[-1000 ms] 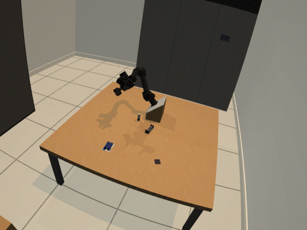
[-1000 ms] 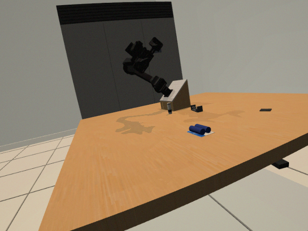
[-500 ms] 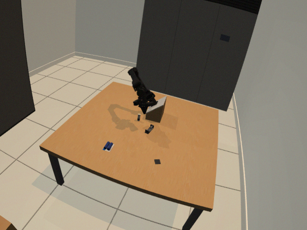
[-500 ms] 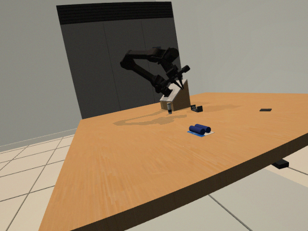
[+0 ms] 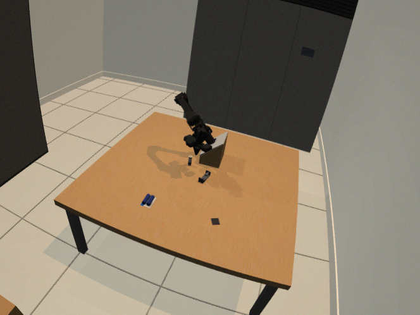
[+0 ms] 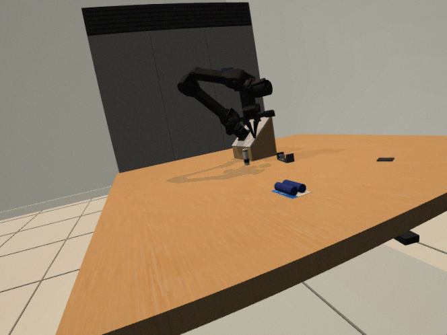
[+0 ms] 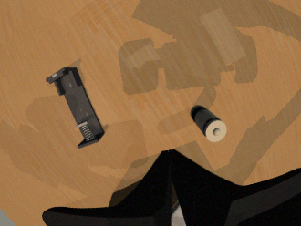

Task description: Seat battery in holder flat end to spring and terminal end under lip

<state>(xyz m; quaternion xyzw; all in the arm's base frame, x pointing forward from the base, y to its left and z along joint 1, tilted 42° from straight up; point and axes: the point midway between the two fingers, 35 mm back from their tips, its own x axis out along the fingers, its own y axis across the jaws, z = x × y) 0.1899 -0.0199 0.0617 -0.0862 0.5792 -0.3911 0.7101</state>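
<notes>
Now: the battery 3 cm behind my gripper tip, 4 cm to the right of it and 7 cm below it. Round my gripper tip: flat black square (40 cm ahead, 23 cm to the left, 11 cm below); card (40 cm ahead, 15 cm to the right, 10 cm below).
</notes>
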